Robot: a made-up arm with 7 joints. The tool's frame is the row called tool. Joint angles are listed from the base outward.
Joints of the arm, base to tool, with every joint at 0 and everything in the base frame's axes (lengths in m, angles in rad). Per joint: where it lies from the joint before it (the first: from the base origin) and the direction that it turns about. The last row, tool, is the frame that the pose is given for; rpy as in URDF.
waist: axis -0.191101 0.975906 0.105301 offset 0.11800 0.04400 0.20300
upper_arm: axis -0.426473 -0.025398 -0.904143 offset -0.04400 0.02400 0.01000
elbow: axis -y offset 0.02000 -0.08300 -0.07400
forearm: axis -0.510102 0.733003 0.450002 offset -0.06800 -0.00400 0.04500
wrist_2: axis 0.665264 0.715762 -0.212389 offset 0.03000 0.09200 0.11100
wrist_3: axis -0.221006 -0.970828 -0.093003 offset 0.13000 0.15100 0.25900
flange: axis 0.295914 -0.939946 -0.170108 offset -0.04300 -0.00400 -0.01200
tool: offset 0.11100 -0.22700 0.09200 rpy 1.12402 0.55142 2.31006
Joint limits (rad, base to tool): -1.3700..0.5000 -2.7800..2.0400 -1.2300..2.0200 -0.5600..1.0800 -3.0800..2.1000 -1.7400..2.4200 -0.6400..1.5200
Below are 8 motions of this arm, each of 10 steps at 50 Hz.
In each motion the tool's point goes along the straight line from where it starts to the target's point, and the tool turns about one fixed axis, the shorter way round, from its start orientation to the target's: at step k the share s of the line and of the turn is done. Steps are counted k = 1, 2, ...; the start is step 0. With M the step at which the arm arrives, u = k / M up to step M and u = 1 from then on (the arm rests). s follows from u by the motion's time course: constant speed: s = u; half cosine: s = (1 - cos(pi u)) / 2; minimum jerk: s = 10 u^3 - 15 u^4 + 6 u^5.
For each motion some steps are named. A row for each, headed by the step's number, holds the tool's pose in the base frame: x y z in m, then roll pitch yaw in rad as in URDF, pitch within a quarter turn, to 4 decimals.
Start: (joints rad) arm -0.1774 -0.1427 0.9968 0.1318 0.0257 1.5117 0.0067
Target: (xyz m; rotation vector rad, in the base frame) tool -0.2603 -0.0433 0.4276 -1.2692 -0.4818 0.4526
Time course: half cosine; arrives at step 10
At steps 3, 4, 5, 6, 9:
3: -0.3371 -0.0061 0.3542 -1.4027 -0.1866 0.5151
4: -0.3236 -0.0126 0.3671 -1.3927 -0.1696 0.5314
5: -0.3086 -0.0198 0.3814 -1.3814 -0.1510 0.5496
6: -0.2937 -0.0271 0.3956 -1.3697 -0.1325 0.5680
9: -0.2627 -0.0422 0.4253 -1.3444 -0.0949 0.6067

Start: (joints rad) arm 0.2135 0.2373 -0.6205 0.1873 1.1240 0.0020 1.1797
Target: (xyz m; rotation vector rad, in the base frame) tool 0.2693 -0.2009 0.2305 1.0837 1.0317 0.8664
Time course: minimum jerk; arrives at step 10
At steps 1, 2, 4, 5, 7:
1: 0.2679 -0.2190 0.2094 1.6266 0.3601 1.2855
2: 0.2680 -0.2181 0.2104 1.6167 0.3537 1.2836
4: 0.2683 -0.2133 0.2160 1.5653 0.3194 1.2748
5: 0.2686 -0.2100 0.2198 1.5296 0.2950 1.2698
7: 0.2691 -0.2039 0.2270 1.4647 0.2497 1.2630

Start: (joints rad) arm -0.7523 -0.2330 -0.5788 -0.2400 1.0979 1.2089 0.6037
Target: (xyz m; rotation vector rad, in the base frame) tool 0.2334 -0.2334 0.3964 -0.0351 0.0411 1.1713
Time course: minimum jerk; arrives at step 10
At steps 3, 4, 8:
3: 0.2080 -0.2346 0.3919 -0.0318 0.0485 1.1215
4: 0.2127 -0.2343 0.3927 -0.0271 0.0490 1.1307
8: 0.2316 -0.2335 0.3961 -0.0079 0.0505 1.1680

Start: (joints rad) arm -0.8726 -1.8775 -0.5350 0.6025 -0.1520 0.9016 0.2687
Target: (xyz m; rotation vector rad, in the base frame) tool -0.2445 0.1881 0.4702 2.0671 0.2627 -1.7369
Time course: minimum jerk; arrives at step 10
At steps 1, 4, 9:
1: -0.2432 0.2064 0.4604 2.1108 1.3210 -0.6207
4: -0.2436 0.2007 0.4634 2.1190 1.3248 -0.6027
9: -0.2445 0.1883 0.4701 2.1384 1.3330 -0.5620

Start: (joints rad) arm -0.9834 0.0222 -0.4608 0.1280 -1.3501 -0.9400 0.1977
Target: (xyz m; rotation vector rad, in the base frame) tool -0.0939 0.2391 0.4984 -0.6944 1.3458 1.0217
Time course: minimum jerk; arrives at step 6
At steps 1, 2, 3, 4, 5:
1: -0.1092 0.2327 0.4943 0.5845 1.3606 1.7030
2: -0.1064 0.2338 0.4951 0.6260 1.3624 1.7436
3: -0.1018 0.2358 0.4963 0.6962 1.3646 1.8125
4: -0.0972 0.2377 0.4975 0.7677 1.3658 1.8825
5: -0.0945 0.2389 0.4983 0.8109 1.3660 1.9249

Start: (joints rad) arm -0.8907 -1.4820 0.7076 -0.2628 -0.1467 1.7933 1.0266
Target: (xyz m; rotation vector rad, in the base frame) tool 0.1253 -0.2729 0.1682 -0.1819 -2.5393 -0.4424
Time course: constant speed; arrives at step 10
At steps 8, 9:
8: 0.1302 -0.2742 0.1621 2.7902 -0.5740 3.1202
9: 0.1277 -0.2735 0.1651 2.7999 -0.5736 3.1087

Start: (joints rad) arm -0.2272 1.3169 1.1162 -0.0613 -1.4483 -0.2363 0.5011
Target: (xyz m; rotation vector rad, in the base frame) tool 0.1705 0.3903 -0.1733 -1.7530 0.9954 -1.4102
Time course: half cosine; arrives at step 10
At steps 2, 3, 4, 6, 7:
2: 0.1371 0.4492 -0.1188 -1.8921 -0.3636 -1.3172
3: 0.1412 0.4420 -0.1255 -1.8809 -0.3796 -1.3297
4: 0.1463 0.4329 -0.1339 -1.8663 -0.3996 -1.3459
6: 0.1577 0.4128 -0.1525 -1.8323 -0.4431 -1.3834
7: 0.1629 0.4037 -0.1609 -1.8161 -0.4623 -1.4011

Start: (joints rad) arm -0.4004 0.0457 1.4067 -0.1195 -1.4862 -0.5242 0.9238
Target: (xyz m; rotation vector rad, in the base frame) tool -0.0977 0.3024 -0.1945 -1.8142 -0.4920 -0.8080
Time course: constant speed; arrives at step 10
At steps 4, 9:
4: -0.1313 0.2912 -0.1943 -1.8589 -0.7803 0.0146
9: -0.1033 0.3005 -0.1945 -1.9026 -0.8048 -0.0464

